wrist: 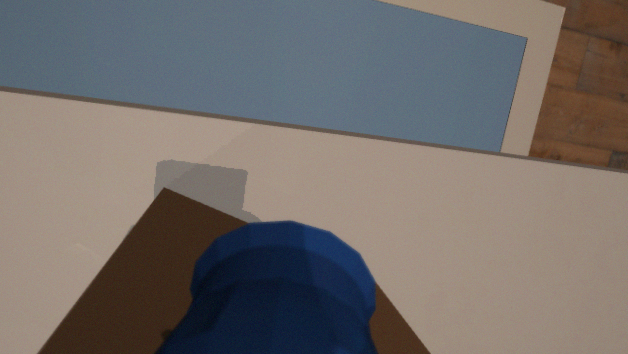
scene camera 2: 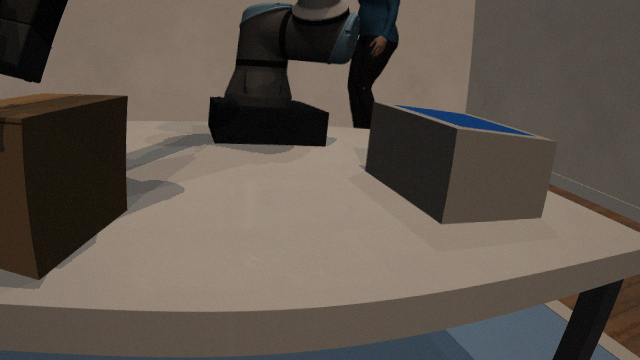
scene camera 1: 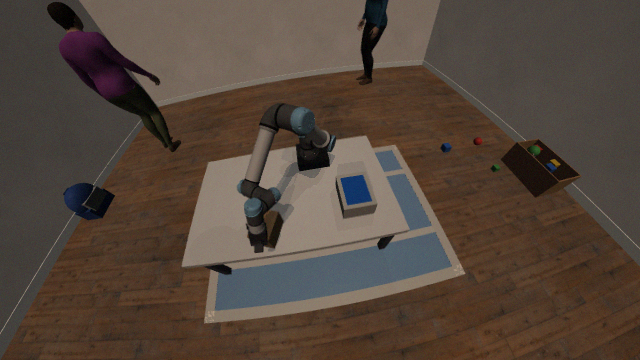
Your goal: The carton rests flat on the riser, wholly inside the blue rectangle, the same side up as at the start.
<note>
The suction cup (wrist: pixel 282 279) carries nothing. The cup is 14 cm from the middle of a brown carton (scene camera 2: pixel 70 149). The table carries a grey riser (scene camera 2: pixel 457 168).
The brown carton also shows in the wrist view (wrist: pixel 143 291). The wrist view misses the grey riser: it is out of frame.
</note>
